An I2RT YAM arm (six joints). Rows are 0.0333 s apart.
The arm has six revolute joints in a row. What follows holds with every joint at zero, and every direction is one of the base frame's. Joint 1 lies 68.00 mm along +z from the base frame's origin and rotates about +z. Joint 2 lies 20.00 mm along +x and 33.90 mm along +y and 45.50 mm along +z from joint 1 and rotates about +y. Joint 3 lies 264.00 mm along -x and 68.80 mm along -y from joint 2 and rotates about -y. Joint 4 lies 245.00 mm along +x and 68.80 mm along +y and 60.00 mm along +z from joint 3 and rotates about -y. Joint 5 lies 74.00 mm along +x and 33.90 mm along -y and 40.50 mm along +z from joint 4 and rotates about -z. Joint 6 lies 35.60 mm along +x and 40.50 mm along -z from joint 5 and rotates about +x. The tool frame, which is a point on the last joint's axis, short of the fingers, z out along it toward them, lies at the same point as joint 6; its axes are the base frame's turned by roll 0.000, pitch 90.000 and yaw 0.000 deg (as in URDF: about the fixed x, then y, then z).
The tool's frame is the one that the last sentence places.
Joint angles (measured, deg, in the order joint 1, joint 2, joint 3, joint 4, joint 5, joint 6), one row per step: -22.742, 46.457, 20.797, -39.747, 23.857, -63.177; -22.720, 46.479, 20.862, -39.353, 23.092, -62.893; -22.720, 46.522, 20.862, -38.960, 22.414, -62.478; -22.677, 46.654, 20.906, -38.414, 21.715, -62.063; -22.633, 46.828, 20.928, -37.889, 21.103, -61.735; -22.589, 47.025, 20.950, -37.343, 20.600, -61.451
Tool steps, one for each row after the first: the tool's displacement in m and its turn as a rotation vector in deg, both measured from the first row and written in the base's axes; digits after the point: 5 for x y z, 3 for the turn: 0.00105, 0.00009, 0.00042, 0.529, -0.818, 0.107; 0.00191, 0.00015, 0.00051, 1.047, -1.589, 0.049; 0.00322, 0.00014, 0.00077, 1.544, -2.463, 0.048; 0.00445, 0.00012, 0.00084, 1.986, -3.181, 0.087; 0.00569, 0.00004, 0.00092, 2.330, -3.835, 0.118
